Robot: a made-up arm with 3 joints. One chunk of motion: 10 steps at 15 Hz.
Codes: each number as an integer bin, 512 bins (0 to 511) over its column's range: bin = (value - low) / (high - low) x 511, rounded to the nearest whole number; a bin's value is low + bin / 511 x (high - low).
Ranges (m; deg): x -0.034..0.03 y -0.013..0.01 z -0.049..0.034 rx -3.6..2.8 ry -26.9..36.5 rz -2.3..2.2
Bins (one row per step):
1: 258 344 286 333 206 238
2: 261 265 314 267 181 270
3: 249 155 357 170 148 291
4: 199 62 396 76 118 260
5: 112 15 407 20 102 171
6: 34 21 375 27 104 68
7: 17 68 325 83 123 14
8: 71 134 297 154 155 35
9: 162 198 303 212 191 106
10: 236 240 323 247 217 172
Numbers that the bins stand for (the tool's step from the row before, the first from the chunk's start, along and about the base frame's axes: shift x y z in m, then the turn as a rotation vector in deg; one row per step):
1: -0.00169 0.00248 -0.00255 0.571 -1.341 -0.204
2: -0.00131 -0.00107 0.00200 -0.256 -4.443 0.078
3: -0.00281 -0.00602 0.00899 -1.471 -8.538 0.263
4: -0.00908 -0.01021 0.01532 -2.648 -12.260 -0.010
5: -0.01997 -0.01232 0.01711 -3.350 -14.245 -0.794
6: -0.02974 -0.01205 0.01191 -3.262 -13.997 -1.701
7: -0.03187 -0.00994 0.00379 -2.560 -11.639 -2.177
8: -0.02511 -0.00697 -0.00076 -1.671 -7.669 -1.992
9: -0.01371 -0.00409 0.00022 -0.945 -3.203 -1.367
10: -0.00444 -0.00220 0.00346 -0.506 0.023 -0.785

